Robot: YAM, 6 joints.
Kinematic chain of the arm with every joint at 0, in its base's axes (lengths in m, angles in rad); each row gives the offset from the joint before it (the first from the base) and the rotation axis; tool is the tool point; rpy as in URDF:
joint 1: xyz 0 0 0.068 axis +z
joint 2: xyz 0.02 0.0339 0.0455 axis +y
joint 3: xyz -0.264 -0.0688 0 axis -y
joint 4: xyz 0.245 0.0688 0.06 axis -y
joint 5: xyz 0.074 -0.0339 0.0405 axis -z
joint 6: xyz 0.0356 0 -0.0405 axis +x
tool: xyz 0 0 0 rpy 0 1.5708 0
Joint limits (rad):
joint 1: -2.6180..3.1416
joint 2: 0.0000..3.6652
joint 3: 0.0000..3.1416
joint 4: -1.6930..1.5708
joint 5: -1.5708..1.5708
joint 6: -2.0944..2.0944
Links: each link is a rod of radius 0.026 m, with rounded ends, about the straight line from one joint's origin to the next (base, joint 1, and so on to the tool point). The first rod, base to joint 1, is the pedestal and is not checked.
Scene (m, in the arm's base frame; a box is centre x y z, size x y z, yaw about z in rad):
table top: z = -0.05
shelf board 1: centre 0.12 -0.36 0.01 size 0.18 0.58 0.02 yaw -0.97
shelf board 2: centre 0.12 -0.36 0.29 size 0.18 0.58 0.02 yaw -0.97
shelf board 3: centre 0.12 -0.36 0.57 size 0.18 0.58 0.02 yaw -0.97
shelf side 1: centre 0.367 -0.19 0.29 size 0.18 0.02 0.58 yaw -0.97
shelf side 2: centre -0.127 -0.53 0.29 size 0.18 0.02 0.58 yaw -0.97
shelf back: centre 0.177 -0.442 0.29 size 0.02 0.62 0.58 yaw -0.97
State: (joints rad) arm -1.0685 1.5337 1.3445 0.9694 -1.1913 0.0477
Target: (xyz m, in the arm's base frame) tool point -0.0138 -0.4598 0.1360
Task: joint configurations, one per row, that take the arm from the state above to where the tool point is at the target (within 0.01 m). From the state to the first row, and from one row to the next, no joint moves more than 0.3 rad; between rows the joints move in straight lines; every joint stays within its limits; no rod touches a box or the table.
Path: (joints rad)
1: -1.3394 1.4220 1.2630 0.8863 -1.2672 0.2578
2: -1.6103 1.3103 1.1815 0.8033 -1.3431 0.4680
3: -1.8812 1.1986 1.1000 0.7202 -1.4190 0.6781
4: -2.1520 1.0870 1.0185 0.6372 -1.4949 0.8882
5: -2.4229 0.9753 0.9370 0.5541 -1.5708 1.0984
6: -2.3403 1.1885 0.8646 0.6251 -1.4825 0.8357
7: -2.2578 1.4017 0.7921 0.6960 -1.3942 0.5730
8: -2.1752 1.6149 0.7197 0.7669 -1.3059 0.3104
9: -2.0926 1.8281 0.6473 0.8379 -1.2176 0.0477
10: -1.9518 1.9673 0.8507 0.8435 -1.1814 0.0477
11: -1.8109 2.1066 1.0540 0.8492 -1.1451 0.0477
12: -1.6701 2.2458 1.2574 0.8548 -1.1089 0.0477

